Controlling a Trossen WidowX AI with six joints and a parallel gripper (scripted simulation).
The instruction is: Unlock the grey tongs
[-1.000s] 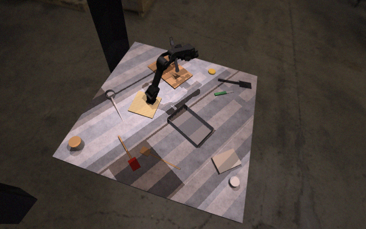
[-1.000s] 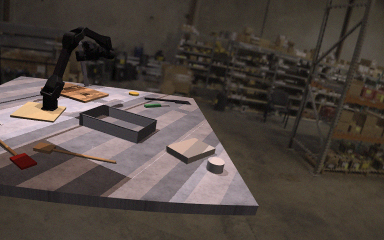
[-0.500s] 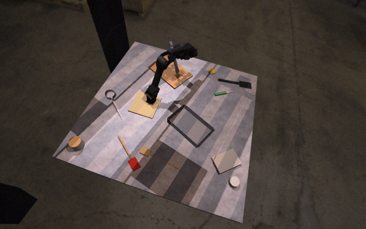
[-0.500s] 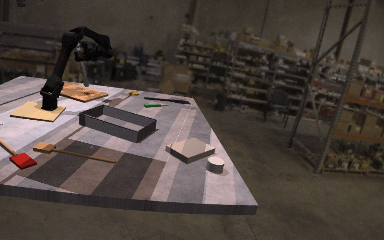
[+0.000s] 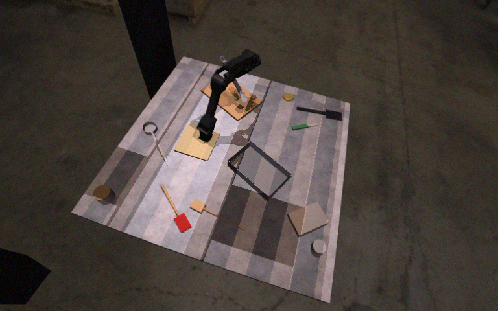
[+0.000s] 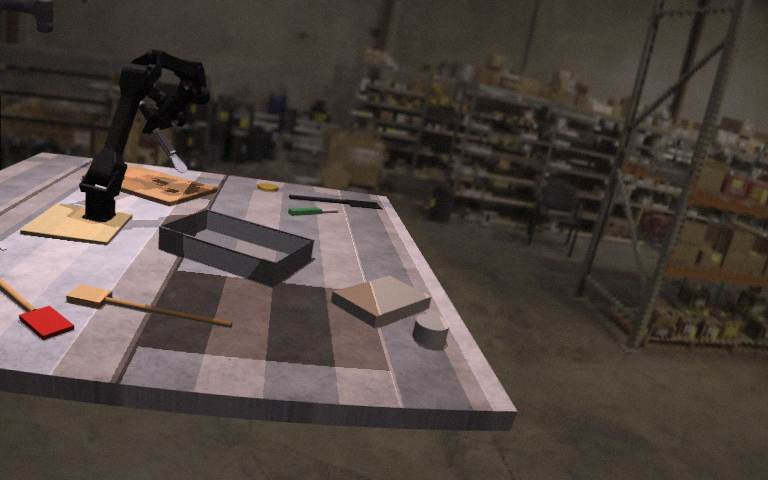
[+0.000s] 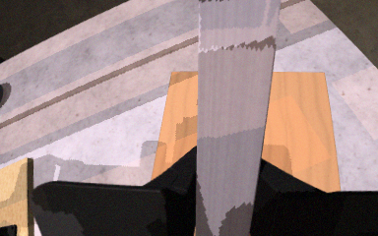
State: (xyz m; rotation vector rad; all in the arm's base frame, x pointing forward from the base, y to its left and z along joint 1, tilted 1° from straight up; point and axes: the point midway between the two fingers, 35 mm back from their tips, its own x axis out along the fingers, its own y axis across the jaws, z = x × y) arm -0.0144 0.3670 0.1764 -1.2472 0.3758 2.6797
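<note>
Now: gripper tip 16 cm above the wooden board, 2 cm short of it and 1 cm to the right of it. From my gripper tip the other things lie so: roasting tin (44 cm to the right, 41 cm ahead, 14 cm below); then yellow disc (37 cm ahead, 20 cm to the left, 16 cm below); then green-handled tool (56 cm ahead, 16 cm below, 1 cm to the left).
</note>
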